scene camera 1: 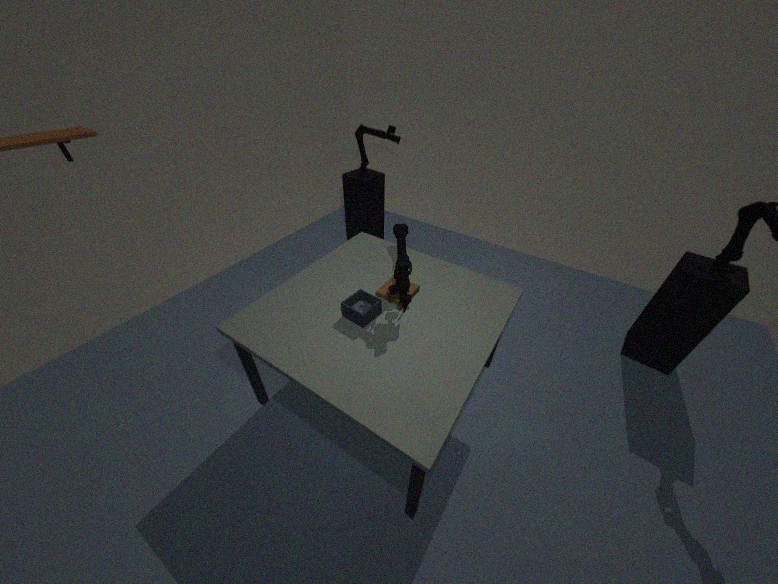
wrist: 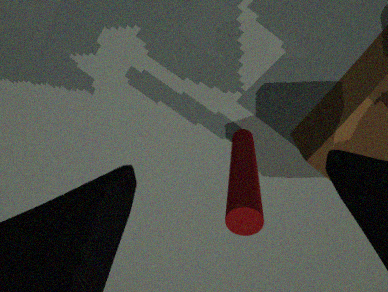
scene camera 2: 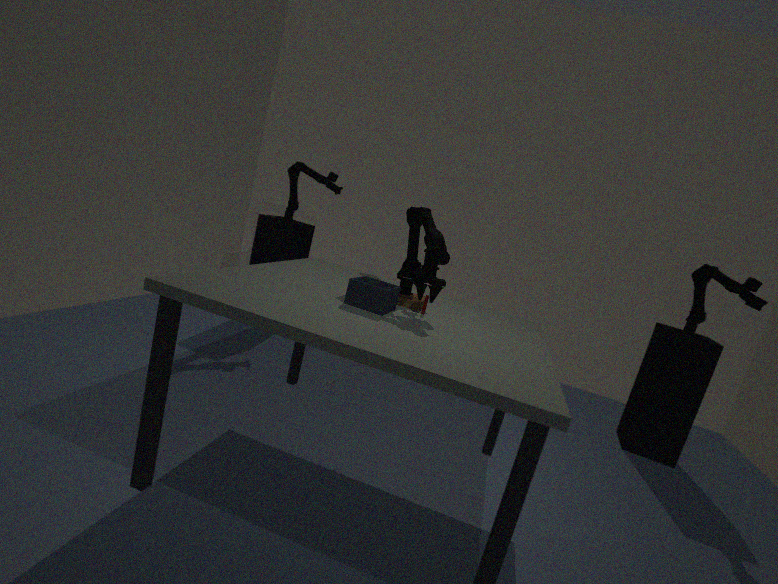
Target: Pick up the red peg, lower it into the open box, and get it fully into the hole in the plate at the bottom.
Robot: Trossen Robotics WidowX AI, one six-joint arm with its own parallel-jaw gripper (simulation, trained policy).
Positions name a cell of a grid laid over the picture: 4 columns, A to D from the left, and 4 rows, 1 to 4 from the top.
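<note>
You can find my gripper (scene camera 2: C3) in that camera, and the wrist view shows my gripper (wrist: C3) too. There's a dark blue box (scene camera 2: B3), which scene camera 1 also shows, with the box (scene camera 1: B3) in its picture, but in the wrist view the box is out of frame. And there's a red peg (wrist: C3).
</note>
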